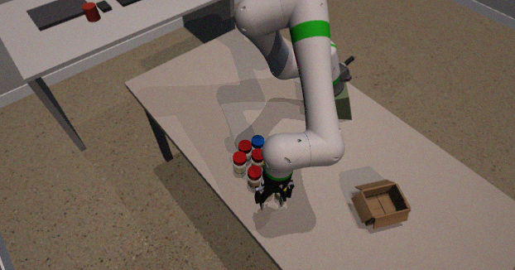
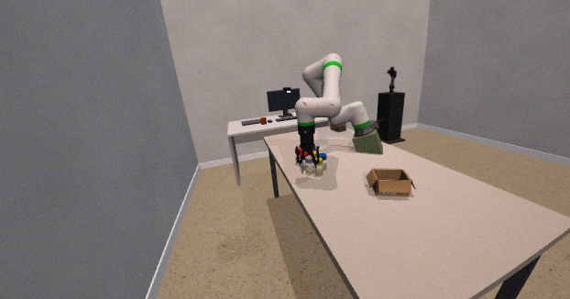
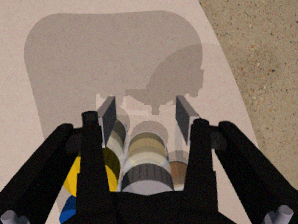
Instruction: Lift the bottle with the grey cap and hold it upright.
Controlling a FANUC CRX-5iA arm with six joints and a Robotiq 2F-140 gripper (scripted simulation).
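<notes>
Right now the grey-capped bottle is 60 mm to the right of my hand, 30 mm behind it and 20 mm below it. From my hand the other things lie so: yellow-capped bottle 70 mm behind, 20 mm to the right, 20 mm below.
</notes>
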